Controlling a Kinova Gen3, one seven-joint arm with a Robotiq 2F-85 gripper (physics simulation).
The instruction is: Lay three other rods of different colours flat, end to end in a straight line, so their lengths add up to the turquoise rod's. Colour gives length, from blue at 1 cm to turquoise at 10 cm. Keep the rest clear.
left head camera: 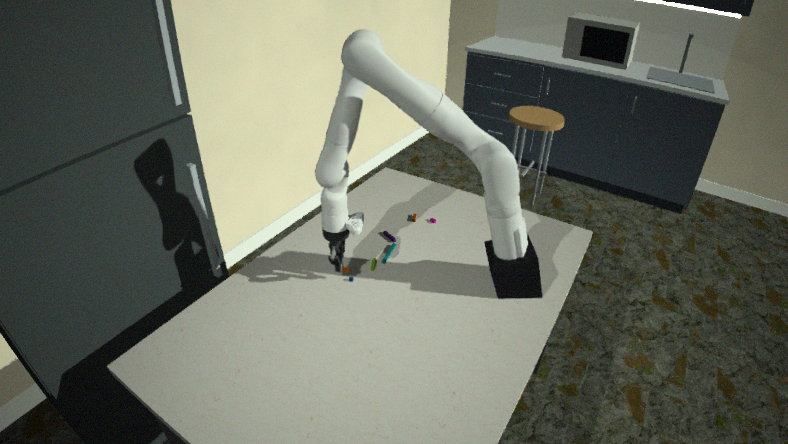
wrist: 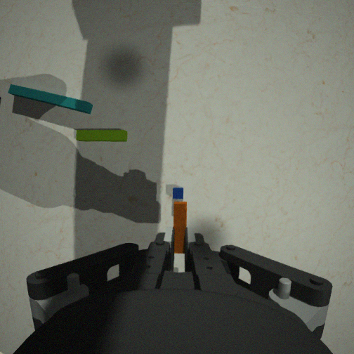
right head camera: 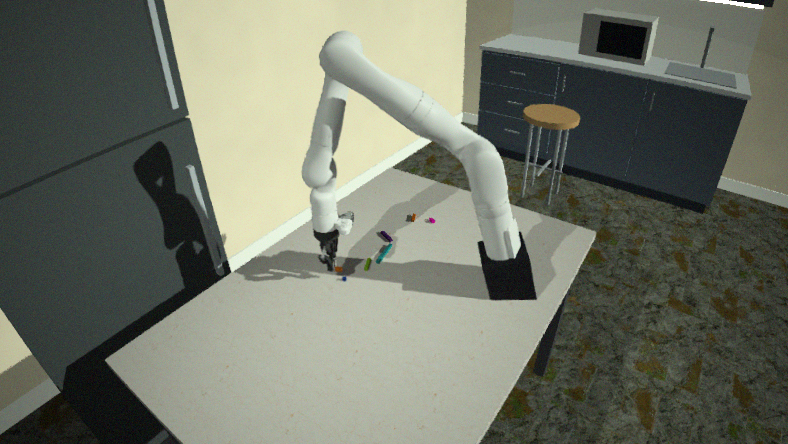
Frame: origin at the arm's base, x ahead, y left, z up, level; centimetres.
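Where they show: gripper, between the fingertips: (left head camera: pixel 339 270) (right head camera: pixel 332 269); arm's base, origin of its link: (left head camera: pixel 510 249) (right head camera: pixel 502 249).
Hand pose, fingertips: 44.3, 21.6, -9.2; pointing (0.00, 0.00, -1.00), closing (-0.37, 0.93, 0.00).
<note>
Each offset is from my fingertips to the top centre of the thing, as dx, dy, dz. Level surfaces: height alone.
My gripper (left head camera: pixel 340 269) (right head camera: pixel 333 268) (wrist: pixel 179 238) is shut on an orange rod @(-1.0, -0.4, +0.9) (left head camera: pixel 346 269) (right head camera: pixel 338 269) (wrist: pixel 180 225), which points away from the palm in the wrist view. A small blue rod @(-3.1, -1.5, -3.0) (left head camera: pixel 351 279) (right head camera: pixel 344 279) (wrist: pixel 178 193) lies on the table just past the orange rod's far end. The turquoise rod @(-7.0, -18.1, -3.0) (left head camera: pixel 389 253) (right head camera: pixel 384 253) (wrist: pixel 50 98) and the lime green rod @(-5.4, -10.8, -3.0) (left head camera: pixel 373 264) (right head camera: pixel 367 264) (wrist: pixel 102 135) lie apart, at different angles. The height of the orange rod over the table is hard to tell.
A purple rod @(-2.7, -26.6, -3.0) (left head camera: pixel 389 236) (right head camera: pixel 386 236) lies behind the turquoise one. Another orange piece @(-5.1, -41.2, -3.0) (left head camera: pixel 414 217) (right head camera: pixel 413 217) and a magenta piece @(-11.7, -42.7, -3.0) (left head camera: pixel 432 220) (right head camera: pixel 431 220) lie farther back. The black arm base (left head camera: pixel 515 278) (right head camera: pixel 508 278) stands on the table @(dz -4.0) (left head camera: pixel 308 352) (right head camera: pixel 308 352) at the right.
</note>
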